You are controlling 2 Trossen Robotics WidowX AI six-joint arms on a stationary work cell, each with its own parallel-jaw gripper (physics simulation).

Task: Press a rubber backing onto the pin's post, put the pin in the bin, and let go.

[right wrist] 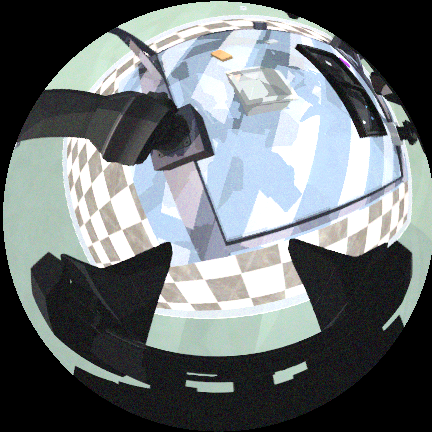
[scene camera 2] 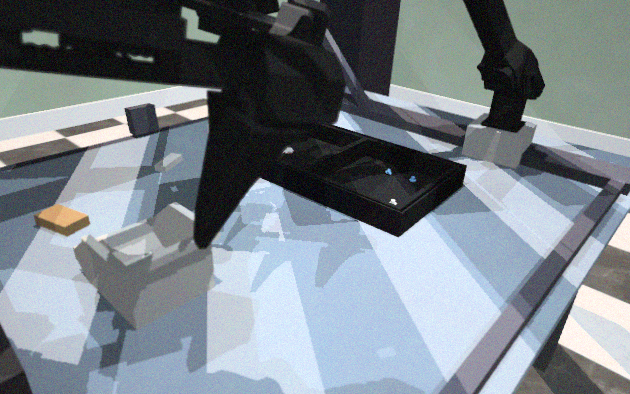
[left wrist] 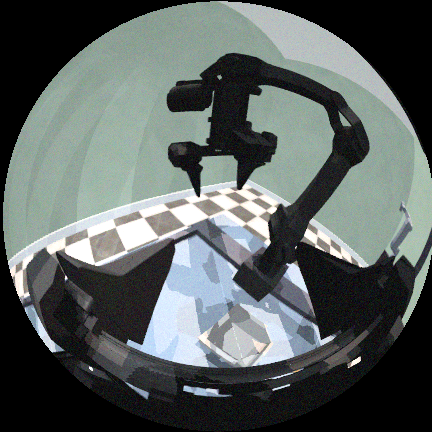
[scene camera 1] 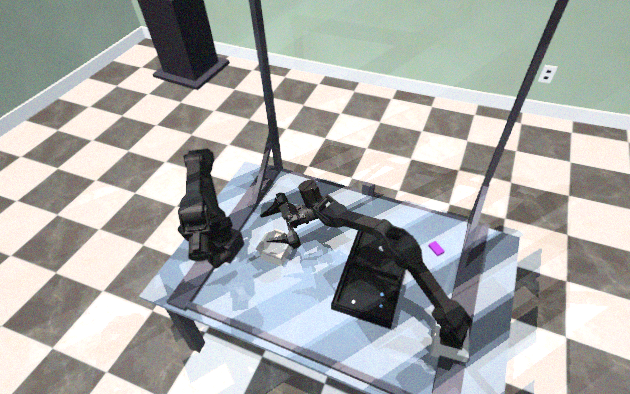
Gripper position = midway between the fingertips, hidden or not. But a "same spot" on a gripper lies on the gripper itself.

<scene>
my right gripper: right wrist; scene camera 2; left wrist 219,192; scene camera 1 207,254
same spot on white bin: (right wrist: 260,89) = (scene camera 1: 281,250)
same spot on my right gripper: (scene camera 2: 244,139) = (right wrist: 320,322)
</scene>
